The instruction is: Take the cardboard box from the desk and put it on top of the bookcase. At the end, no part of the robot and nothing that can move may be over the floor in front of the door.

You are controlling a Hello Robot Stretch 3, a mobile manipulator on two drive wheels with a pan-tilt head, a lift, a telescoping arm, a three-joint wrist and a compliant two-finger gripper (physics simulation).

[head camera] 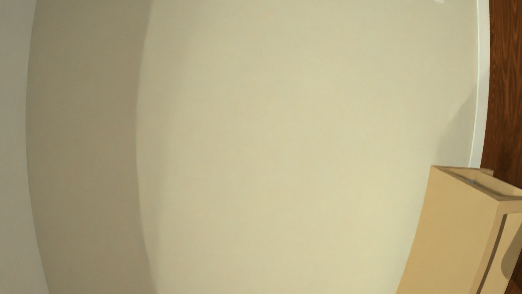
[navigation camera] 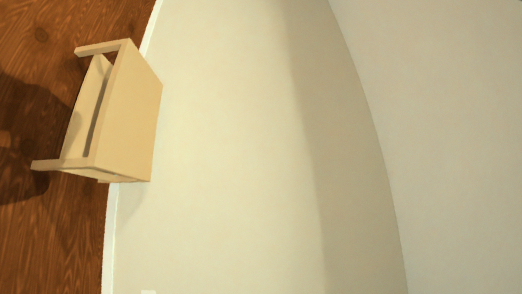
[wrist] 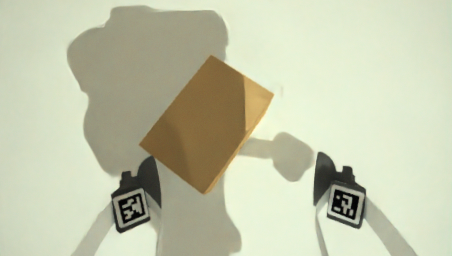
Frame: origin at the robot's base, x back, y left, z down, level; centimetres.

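Seen in the pictures: gripper, fingertip midpoint: (wrist: 235,172).
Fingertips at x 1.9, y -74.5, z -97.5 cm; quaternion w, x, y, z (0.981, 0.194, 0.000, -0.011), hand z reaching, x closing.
A point is followed by its place in that frame.
In the wrist view a brown cardboard box (wrist: 205,120) @[x -0.3, y -78.2, z -100.1 cm] lies on a white surface, turned at an angle. Its lowest corner points down between the two fingers, nearer the left one. My gripper (wrist: 235,172) @[x 1.9, y -74.6, z -97.5 cm] is open, with its fingertips wide apart and nothing held between them. The box's left corner is just above the left fingertip, and a wide gap separates the box from the right fingertip. Whether the left fingertip touches the box I cannot tell. The bookcase and the door cannot be made out in these views.
A light wooden piece of furniture (head camera: 455,215) @[x -94.8, y 64.9, z -45.1 cm] (navigation camera: 130,115) @[x -84.4, y 88.7, z -45.1 cm] stands against the pale wall (head camera: 300,125) @[x -139.3, y 51.0, z -107.5 cm] (navigation camera: 225,150) @[x -130.7, y 85.3, z -103.5 cm], at the lower right in the head view and at the left in the navigation view. Brown wooden floor (head camera: 506,75) @[x -133.1, y 8.1, z -0.1 cm] (navigation camera: 50,240) @[x -102.5, y 11.6, z -0.1 cm] shows beside it. Shadows fall around the box.
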